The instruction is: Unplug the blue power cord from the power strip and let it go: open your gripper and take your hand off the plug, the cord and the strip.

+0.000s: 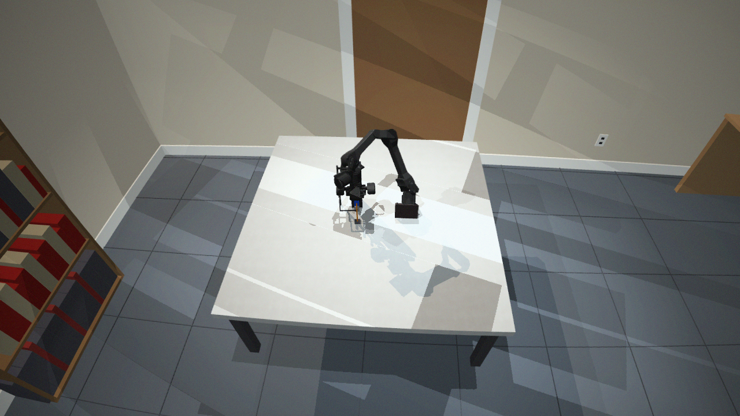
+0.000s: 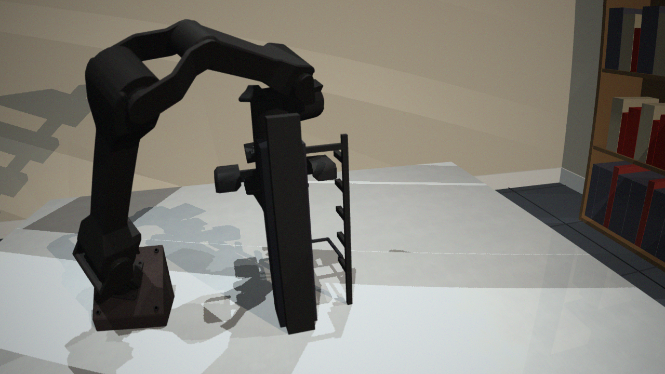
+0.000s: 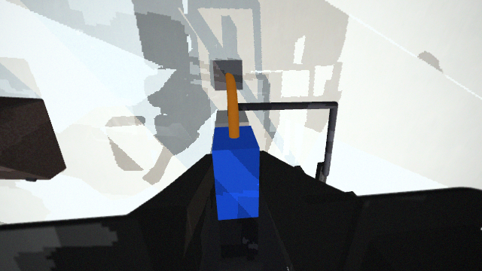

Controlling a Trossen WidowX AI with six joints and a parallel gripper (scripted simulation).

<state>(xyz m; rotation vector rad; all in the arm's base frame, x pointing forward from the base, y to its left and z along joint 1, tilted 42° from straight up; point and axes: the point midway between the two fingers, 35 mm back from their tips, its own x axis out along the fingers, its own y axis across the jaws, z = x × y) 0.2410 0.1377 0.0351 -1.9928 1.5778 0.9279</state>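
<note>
Now: gripper tip 11 cm short of the thin black ladder-like frame, 7 cm to the left of it and 2 cm below it. Also, from my gripper tip: blue plug: 1 cm ahead, 3 cm to the right.
</note>
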